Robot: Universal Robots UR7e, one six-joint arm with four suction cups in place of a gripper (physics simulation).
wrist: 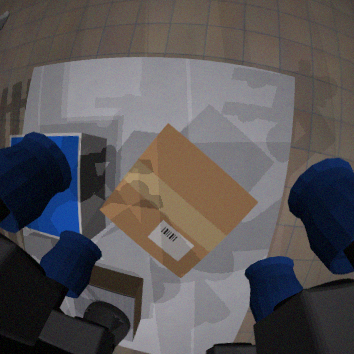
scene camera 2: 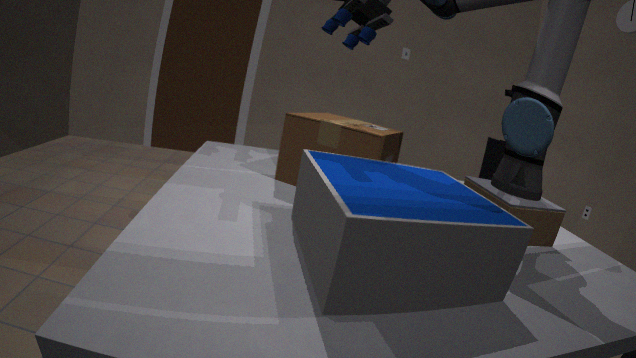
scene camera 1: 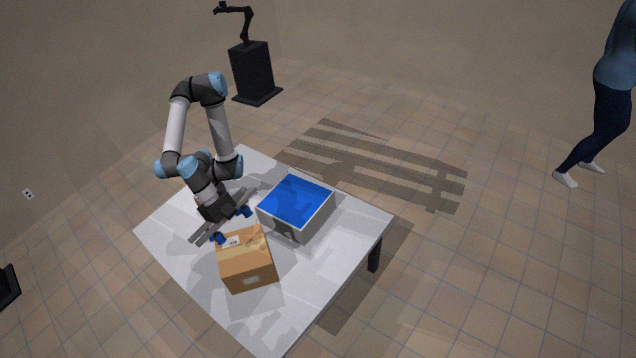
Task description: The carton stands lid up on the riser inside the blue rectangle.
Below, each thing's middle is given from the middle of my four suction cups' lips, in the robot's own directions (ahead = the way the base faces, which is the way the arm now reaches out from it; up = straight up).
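Brown carton [scene camera 2: 324, 132]: my suction cup 20 mm to the right of it, 50 mm past it, 300 mm above it.
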